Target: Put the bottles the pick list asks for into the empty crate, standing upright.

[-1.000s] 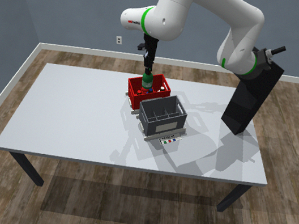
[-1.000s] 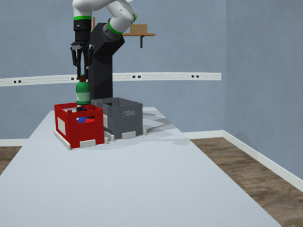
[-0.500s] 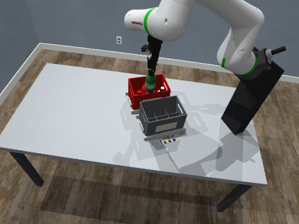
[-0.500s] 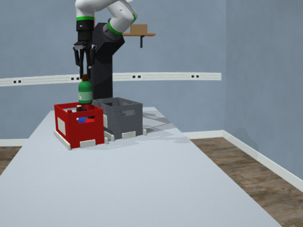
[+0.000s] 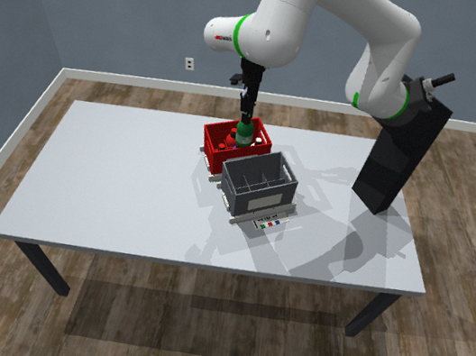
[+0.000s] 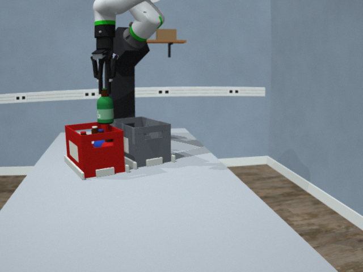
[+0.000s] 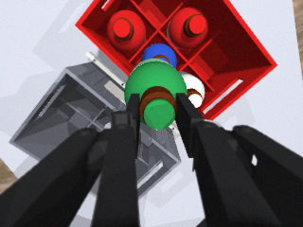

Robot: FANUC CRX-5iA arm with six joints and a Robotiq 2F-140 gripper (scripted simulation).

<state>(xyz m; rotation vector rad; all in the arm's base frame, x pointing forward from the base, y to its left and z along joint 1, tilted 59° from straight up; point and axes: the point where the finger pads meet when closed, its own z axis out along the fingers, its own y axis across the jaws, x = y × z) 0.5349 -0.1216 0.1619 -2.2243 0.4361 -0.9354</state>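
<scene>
Right now my hand is 8 cm above the green-label bottle. The rest, counted from my hand: white-capped bottle: 4 cm behind, 7 cm to the right, 26 cm below; then red crate: 5 cm ahead, 5 cm to the right, 27 cm below; then blue-label bottle: 2 cm ahead, 2 cm to the right, 26 cm below.
</scene>
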